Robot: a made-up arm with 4 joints. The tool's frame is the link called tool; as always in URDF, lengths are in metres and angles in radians. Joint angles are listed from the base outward.
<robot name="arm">
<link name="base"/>
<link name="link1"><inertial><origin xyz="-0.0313 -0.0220 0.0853"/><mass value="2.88"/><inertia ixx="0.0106" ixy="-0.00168" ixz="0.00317" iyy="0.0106" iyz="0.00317" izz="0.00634"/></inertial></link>
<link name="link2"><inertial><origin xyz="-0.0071 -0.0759 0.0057"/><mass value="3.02"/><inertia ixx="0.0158" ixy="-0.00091" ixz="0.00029" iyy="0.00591" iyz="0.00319" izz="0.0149"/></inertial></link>
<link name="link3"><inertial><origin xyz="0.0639 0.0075 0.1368"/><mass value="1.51"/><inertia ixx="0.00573" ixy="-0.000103" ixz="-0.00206" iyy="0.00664" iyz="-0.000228" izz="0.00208"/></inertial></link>
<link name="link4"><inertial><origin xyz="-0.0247 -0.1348 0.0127"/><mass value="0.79"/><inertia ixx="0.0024" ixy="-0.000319" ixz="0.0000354" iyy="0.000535" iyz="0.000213" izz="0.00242"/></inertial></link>
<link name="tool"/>
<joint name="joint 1" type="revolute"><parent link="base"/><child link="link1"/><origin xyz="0 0 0.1" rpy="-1.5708 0 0"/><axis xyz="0 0 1"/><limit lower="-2.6" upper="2.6"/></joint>
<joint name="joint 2" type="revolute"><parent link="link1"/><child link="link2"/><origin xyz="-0.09 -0.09 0.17" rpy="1.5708 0 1.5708"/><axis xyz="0 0 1"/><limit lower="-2.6" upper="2.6"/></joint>
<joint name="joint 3" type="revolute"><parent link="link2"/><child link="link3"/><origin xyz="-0.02 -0.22 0.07" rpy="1.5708 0 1.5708"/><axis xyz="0 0 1"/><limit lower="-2.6" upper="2.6"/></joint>
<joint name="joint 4" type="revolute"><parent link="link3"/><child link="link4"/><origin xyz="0.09 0.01 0.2" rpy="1.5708 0 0"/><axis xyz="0 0 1"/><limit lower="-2.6" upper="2.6"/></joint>
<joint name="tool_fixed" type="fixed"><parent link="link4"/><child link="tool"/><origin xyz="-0.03 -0.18 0.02" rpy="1.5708 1.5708 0"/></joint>
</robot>
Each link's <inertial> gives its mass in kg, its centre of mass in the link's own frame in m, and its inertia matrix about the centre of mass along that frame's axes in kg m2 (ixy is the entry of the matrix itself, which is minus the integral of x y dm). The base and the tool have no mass. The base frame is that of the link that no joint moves.
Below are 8 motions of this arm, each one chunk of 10 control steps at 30 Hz.
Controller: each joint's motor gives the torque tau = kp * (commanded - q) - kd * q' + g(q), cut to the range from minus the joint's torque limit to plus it. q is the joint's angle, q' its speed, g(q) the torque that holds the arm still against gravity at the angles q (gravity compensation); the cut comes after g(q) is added. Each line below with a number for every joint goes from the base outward.
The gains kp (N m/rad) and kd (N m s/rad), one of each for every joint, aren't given. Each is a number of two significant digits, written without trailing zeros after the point. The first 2 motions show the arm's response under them.
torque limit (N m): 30 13 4.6 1.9
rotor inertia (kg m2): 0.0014 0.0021 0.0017 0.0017
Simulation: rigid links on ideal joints. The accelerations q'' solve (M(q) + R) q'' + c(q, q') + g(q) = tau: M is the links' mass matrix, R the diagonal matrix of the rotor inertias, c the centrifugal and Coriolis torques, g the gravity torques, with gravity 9.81 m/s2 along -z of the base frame. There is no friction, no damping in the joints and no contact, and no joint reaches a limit. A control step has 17 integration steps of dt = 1/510 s. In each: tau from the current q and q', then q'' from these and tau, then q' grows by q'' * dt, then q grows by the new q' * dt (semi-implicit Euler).
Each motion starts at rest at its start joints. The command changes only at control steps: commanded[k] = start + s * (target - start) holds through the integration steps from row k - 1 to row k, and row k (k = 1, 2, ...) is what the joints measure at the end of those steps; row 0 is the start. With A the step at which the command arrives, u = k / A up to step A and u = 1 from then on. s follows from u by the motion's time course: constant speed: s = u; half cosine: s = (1 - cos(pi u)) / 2; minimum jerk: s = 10 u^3 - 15 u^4 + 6 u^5; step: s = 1 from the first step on.
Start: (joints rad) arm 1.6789 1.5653 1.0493 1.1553
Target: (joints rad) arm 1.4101 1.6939 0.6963 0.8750
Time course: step
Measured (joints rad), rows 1 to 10:
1: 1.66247 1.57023 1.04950 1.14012
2: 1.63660 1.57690 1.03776 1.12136
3: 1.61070 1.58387 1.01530 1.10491
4: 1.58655 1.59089 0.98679 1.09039
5: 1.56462 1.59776 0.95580 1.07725
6: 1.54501 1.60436 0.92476 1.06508
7: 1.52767 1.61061 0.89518 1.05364
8: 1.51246 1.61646 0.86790 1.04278
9: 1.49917 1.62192 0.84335 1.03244
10: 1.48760 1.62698 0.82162 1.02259
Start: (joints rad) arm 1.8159 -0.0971 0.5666 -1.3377
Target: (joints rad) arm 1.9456 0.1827 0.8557 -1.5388
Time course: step
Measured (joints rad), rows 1 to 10:
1: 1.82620 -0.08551 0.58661 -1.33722
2: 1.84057 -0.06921 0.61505 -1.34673
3: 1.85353 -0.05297 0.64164 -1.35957
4: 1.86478 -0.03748 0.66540 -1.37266
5: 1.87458 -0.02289 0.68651 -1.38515
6: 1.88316 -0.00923 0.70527 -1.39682
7: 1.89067 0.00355 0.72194 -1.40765
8: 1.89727 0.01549 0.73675 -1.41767
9: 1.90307 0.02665 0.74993 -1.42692
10: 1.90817 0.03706 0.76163 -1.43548
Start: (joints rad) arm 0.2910 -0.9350 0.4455 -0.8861
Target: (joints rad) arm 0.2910 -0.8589 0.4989 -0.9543
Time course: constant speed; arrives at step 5
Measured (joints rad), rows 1 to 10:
1: 0.29102 -0.93438 0.44634 -0.88624
2: 0.29107 -0.93285 0.44826 -0.88706
3: 0.29114 -0.93043 0.45116 -0.88874
4: 0.29121 -0.92717 0.45492 -0.89127
5: 0.29127 -0.92311 0.45944 -0.89462
6: 0.29131 -0.91893 0.46379 -0.89858
7: 0.29131 -0.91496 0.46765 -0.90257
8: 0.29128 -0.91123 0.47107 -0.90635
9: 0.29124 -0.90775 0.47411 -0.90988
10: 0.29119 -0.90449 0.47681 -0.91316

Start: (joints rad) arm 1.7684 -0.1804 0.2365 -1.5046
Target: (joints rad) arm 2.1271 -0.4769 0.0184 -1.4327
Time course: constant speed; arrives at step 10
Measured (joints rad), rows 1 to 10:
1: 1.77055 -0.18147 0.23512 -1.50571
2: 1.77630 -0.18416 0.23164 -1.50707
3: 1.78562 -0.18856 0.22613 -1.50804
4: 1.79820 -0.19465 0.21878 -1.50841
5: 1.81367 -0.20233 0.20982 -1.50812
6: 1.83167 -0.21151 0.19942 -1.50719
7: 1.85190 -0.22208 0.18774 -1.50566
8: 1.87406 -0.23397 0.17493 -1.50359
9: 1.89792 -0.24707 0.16112 -1.50103
10: 1.92327 -0.26131 0.14641 -1.49800

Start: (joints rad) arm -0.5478 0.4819 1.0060 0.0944
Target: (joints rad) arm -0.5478 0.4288 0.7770 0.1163
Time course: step
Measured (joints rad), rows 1 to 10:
1: -0.54813 0.47891 0.99135 0.09541
2: -0.54825 0.47548 0.96969 0.09694
3: -0.54824 0.47242 0.94868 0.09841
4: -0.54819 0.46961 0.92954 0.09975
5: -0.54812 0.46699 0.91243 0.10097
6: -0.54806 0.46454 0.89720 0.10209
7: -0.54799 0.46224 0.88368 0.10312
8: -0.54794 0.46009 0.87168 0.10406
9: -0.54789 0.45807 0.86103 0.10493
10: -0.54785 0.45618 0.85158 0.10574

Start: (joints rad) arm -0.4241 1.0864 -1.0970 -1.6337
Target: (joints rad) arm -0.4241 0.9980 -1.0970 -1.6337
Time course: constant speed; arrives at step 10
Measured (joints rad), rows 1 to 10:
1: -0.42412 1.08605 -1.09693 -1.63401
2: -0.42415 1.08519 -1.09685 -1.63445
3: -0.42417 1.08381 -1.09676 -1.63489
4: -0.42418 1.08195 -1.09669 -1.63529
5: -0.42419 1.07961 -1.09664 -1.63563
6: -0.42420 1.07684 -1.09659 -1.63593
7: -0.42421 1.07366 -1.09656 -1.63617
8: -0.42421 1.07010 -1.09654 -1.63638
9: -0.42422 1.06619 -1.09652 -1.63655
10: -0.42422 1.06195 -1.09651 -1.63668

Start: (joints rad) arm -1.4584 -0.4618 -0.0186 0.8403
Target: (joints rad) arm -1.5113 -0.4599 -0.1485 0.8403
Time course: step
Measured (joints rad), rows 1 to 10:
1: -1.46118 -0.46192 -0.02210 0.84011
2: -1.46611 -0.46189 -0.03031 0.83996
3: -1.47130 -0.46178 -0.04083 0.83994
4: -1.47618 -0.46164 -0.05209 0.83998
5: -1.48059 -0.46150 -0.06314 0.84005
6: -1.48452 -0.46137 -0.07350 0.84012
7: -1.48798 -0.46124 -0.08294 0.84019
8: -1.49101 -0.46113 -0.09139 0.84026
9: -1.49366 -0.46103 -0.09887 0.84031
10: -1.49597 -0.46094 -0.10544 0.84036

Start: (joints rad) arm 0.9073 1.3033 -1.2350 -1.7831
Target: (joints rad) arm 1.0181 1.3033 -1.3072 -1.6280
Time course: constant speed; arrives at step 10
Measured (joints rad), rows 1 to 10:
1: 0.90795 1.30337 -1.23567 -1.78231
2: 0.90969 1.30345 -1.23713 -1.78050
3: 0.91253 1.30352 -1.23924 -1.77776
4: 0.91639 1.30358 -1.24190 -1.77414
5: 0.92115 1.30363 -1.24504 -1.76973
6: 0.92672 1.30368 -1.24861 -1.76456
7: 0.93299 1.30371 -1.25256 -1.75870
8: 0.93987 1.30373 -1.25685 -1.75219
9: 0.94728 1.30375 -1.26145 -1.74507
10: 0.95516 1.30377 -1.26632 -1.73739

